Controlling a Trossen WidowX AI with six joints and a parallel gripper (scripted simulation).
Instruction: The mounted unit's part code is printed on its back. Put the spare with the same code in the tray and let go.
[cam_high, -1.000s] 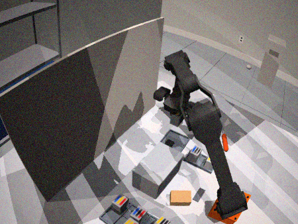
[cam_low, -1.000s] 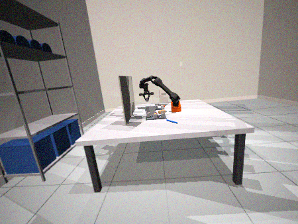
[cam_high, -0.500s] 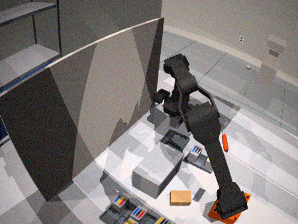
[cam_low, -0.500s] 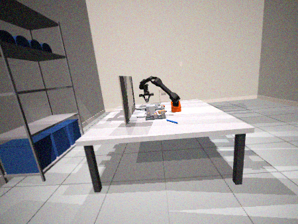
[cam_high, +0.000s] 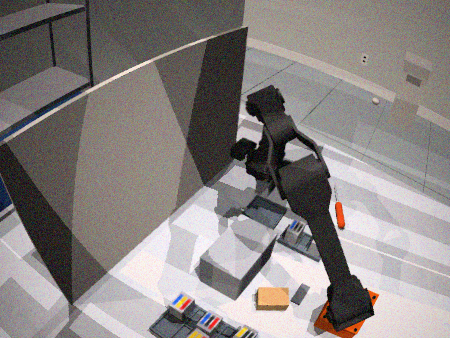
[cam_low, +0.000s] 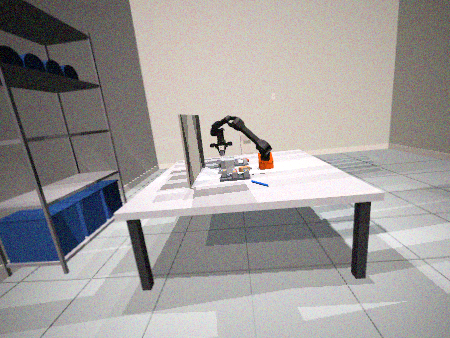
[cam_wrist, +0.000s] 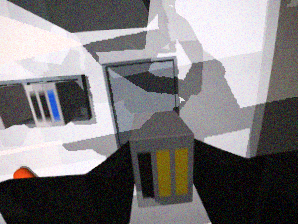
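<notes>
The square grey tray is 100 mm below my gripper tip and 10 mm behind it. From my gripper tip the other things lie so: mounted unit 190 mm to the left, 70 mm behind, 50 mm below; then cardboard box 200 mm to the left, 190 mm behind, 90 mm below; then tall grey panel 210 mm to the left, 170 mm ahead, 120 mm above.
</notes>
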